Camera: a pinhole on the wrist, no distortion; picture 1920 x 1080 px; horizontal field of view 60.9 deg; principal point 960.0 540.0 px. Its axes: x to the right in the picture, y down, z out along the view. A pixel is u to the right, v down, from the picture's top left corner.
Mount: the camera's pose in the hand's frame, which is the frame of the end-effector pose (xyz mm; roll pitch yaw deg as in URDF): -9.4 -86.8 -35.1 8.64 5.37 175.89
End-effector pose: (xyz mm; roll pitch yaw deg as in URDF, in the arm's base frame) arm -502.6 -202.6 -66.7 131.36 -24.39 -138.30
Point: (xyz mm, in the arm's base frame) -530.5 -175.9 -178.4
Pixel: 1242 401
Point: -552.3 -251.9 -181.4
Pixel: 417 989
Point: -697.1 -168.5 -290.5
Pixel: 654 787
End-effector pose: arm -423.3 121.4 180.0 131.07 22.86 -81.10
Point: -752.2 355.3 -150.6
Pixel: 1178 929
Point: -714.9 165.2 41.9
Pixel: 942 132
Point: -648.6 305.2 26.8
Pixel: 1447 619
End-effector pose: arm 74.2 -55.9 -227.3 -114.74 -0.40 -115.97
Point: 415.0 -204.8 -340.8
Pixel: 843 655
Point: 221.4 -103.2 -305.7
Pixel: 962 91
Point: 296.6 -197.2 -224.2
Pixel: 546 931
